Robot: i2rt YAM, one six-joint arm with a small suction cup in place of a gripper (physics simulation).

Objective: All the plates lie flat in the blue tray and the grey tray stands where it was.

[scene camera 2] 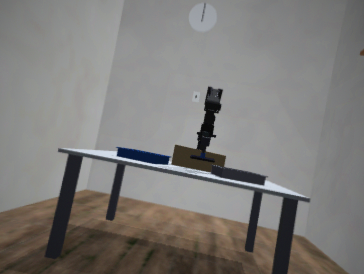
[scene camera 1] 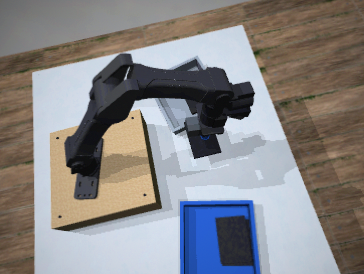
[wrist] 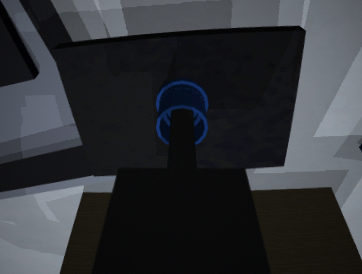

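Observation:
A blue tray and a grey tray are visible in the pictures along with the suction cup, and the wrist view shows the suction cup as well.

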